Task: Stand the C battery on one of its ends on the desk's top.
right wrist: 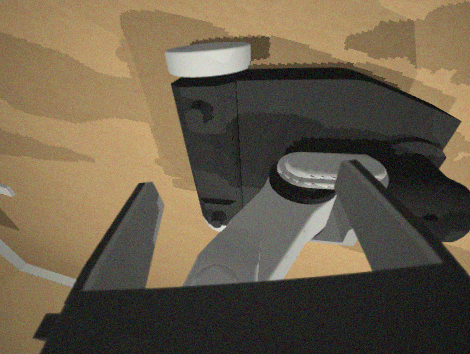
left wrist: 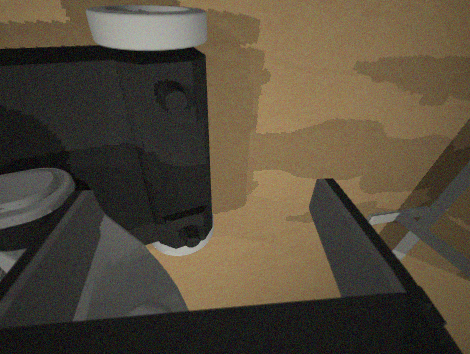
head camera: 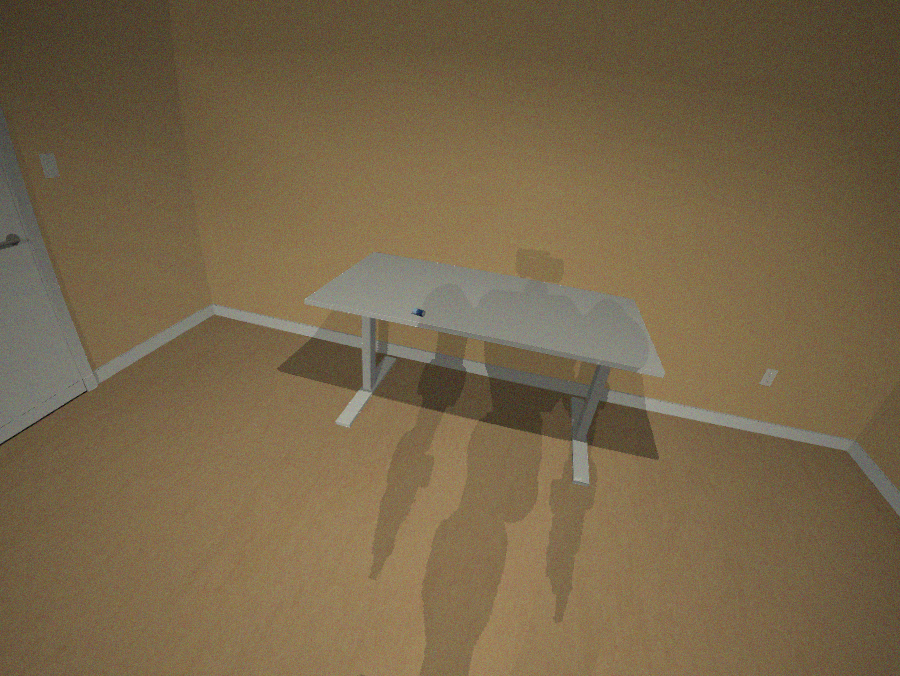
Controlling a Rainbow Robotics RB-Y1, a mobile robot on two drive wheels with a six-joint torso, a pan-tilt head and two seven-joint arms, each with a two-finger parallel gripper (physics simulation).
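Frame: origin at the robot's base, x ahead, y left, z up, level; centimetres.
Seen in the pictures: left gripper, fingertip midpoint: (left wrist: 209, 198); right gripper, fingertip midpoint: (right wrist: 245, 184).
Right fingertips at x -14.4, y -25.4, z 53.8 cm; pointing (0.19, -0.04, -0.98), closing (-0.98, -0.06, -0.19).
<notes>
A point is followed by its place in that frame.
The C battery (head camera: 418, 312) @[x 138.0, y 3.4, z 73.9 cm], small and blue, lies on its side on the white desk's top (head camera: 349, 283) @[x 167.8, y 38.5, z 72.1 cm], near the front edge and left of the desk's middle in the head view. Its fine details are too small to tell. My left gripper (left wrist: 209, 198) @[x -4.9, y 24.5, z 55.4 cm] is open, with bare floor and my own base between its fingers in the left wrist view. My right gripper (right wrist: 245, 184) @[x -14.4, y -25.4, z 53.8 cm] is open too, with my base and part of my own body behind its fingers in the right wrist view. Both grippers are away from the desk and the battery.
The desk stands on two legs, left (head camera: 368, 352) @[x 175.3, y 30.6, z 28.8 cm] and right (head camera: 595, 400) @[x 143.5, y -88.8, z 29.8 cm], with feet reaching forward. A tan wall (head camera: 436, 145) @[x 215.5, y 2.1, z 135.6 cm] is behind it. A white door (head camera: 32, 327) @[x 140.9, y 198.8, z 48.8 cm] is at the far left. My shadow falls on the floor and the desk. Part of the desk's frame (left wrist: 442, 192) @[x 191.1, y -83.7, z 0.1 cm] shows in the left wrist view.
</notes>
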